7 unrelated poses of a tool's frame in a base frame.
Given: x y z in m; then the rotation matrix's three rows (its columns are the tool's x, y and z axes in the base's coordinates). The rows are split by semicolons.
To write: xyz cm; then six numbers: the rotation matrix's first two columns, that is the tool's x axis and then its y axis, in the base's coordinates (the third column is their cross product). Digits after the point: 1 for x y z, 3 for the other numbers.
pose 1, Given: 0.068 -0.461 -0.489; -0.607 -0.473 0.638; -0.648 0.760 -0.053; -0.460 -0.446 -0.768
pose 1, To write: 6.8 -46.1 -48.9 -0.607 -0.648 -0.460 -0.473 0.760 -0.446
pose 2, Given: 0.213 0.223 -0.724; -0.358 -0.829 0.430; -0.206 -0.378 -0.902; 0.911 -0.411 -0.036
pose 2, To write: 21.3 22.3 -72.4 -0.358 -0.206 0.911 -0.829 -0.378 -0.411
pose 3, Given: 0.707 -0.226 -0.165; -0.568 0.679 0.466; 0.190 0.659 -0.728; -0.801 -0.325 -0.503
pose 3, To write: 70.7 -22.6 -16.5 -0.568 0.190 -0.801 0.679 0.659 -0.325
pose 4, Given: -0.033 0.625 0.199; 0.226 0.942 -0.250; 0.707 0.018 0.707; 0.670 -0.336 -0.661
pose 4, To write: -3.3 62.5 19.9 0.226 0.707 0.670 0.942 0.018 -0.336
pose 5, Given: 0.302 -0.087 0.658; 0.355 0.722 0.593; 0.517 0.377 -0.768; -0.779 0.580 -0.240
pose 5, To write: 30.2 -8.7 65.8 0.355 0.517 -0.779 0.722 0.377 0.580
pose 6, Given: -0.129 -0.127 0.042; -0.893 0.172 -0.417; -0.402 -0.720 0.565; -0.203 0.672 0.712
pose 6, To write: -12.9 -12.7 4.2 -0.893 -0.402 -0.203 0.172 -0.720 0.672
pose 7, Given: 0.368 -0.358 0.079; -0.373 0.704 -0.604; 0.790 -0.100 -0.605; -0.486 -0.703 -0.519
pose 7, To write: 36.8 -35.8 7.9 -0.373 0.790 -0.486 0.704 -0.100 -0.703
